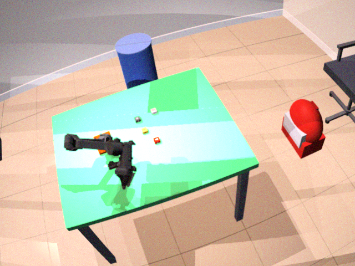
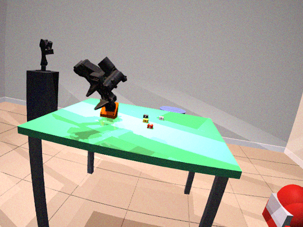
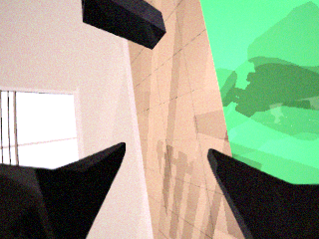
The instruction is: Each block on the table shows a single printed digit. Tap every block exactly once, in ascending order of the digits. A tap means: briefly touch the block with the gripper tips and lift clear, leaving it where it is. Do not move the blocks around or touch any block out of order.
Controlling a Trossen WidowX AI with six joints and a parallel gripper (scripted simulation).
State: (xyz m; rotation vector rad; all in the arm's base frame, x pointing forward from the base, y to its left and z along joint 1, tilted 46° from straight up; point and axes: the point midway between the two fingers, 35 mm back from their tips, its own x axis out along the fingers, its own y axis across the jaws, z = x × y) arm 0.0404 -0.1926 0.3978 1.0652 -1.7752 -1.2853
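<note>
The yellow block is 23 cm ahead of my gripper tip, 45 cm to the left of it and 17 cm below it. Also, from my gripper tip: black block (22 cm ahead, 56 cm to the left, 17 cm below); then white block (33 cm ahead, 57 cm to the left, 17 cm below); then red block (26 cm ahead, 34 cm to the left, 17 cm below).
</note>
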